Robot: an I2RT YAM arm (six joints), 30 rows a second.
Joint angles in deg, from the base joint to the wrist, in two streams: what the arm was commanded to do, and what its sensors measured. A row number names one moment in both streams.
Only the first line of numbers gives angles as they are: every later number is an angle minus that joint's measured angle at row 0.
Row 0, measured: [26.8, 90.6, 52.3, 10.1, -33.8, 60.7]
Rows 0 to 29, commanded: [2.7, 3.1, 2.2, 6.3, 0.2, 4.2]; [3.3, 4.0, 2.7, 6.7, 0.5, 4.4]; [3.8, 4.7, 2.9, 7.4, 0.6, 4.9]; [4.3, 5.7, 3.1, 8.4, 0.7, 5.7]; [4.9, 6.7, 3.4, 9.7, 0.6, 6.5]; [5.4, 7.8, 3.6, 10.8, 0.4, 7.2]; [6.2, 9.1, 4.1, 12.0, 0.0, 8.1]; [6.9, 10.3, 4.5, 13.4, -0.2, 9.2]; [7.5, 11.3, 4.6, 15.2, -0.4, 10.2]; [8.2, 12.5, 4.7, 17.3, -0.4, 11.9]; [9.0, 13.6, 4.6, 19.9, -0.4, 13.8]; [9.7, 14.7, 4.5, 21.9, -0.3, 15.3]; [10.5, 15.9, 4.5, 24.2, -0.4, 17.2]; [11.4, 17.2, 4.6, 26.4, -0.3, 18.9]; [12.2, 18.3, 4.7, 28.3, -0.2, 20.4]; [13.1, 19.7, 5.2, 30.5, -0.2, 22.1]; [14.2, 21.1, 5.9, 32.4, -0.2, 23.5]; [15.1, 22.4, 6.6, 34.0, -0.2, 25.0]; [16.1, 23.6, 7.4, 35.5, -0.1, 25.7]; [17.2, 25.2, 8.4, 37.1, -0.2, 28.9]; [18.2, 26.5, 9.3, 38.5, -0.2, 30.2]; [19.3, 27.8, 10.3, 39.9, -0.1, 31.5]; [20.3, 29.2, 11.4, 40.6, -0.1, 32.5]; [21.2, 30.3, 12.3, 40.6, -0.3, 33.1]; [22.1, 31.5, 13.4, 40.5, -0.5, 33.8]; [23.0, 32.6, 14.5, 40.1, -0.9, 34.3]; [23.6, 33.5, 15.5, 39.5, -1.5, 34.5]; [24.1, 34.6, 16.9, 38.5, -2.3, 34.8]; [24.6, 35.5, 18.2, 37.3, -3.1, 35.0]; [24.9, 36.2, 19.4, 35.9, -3.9, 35.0]
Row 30, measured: [24.2, 34.3, 16.8, 35.9, -1.9, 29.3]
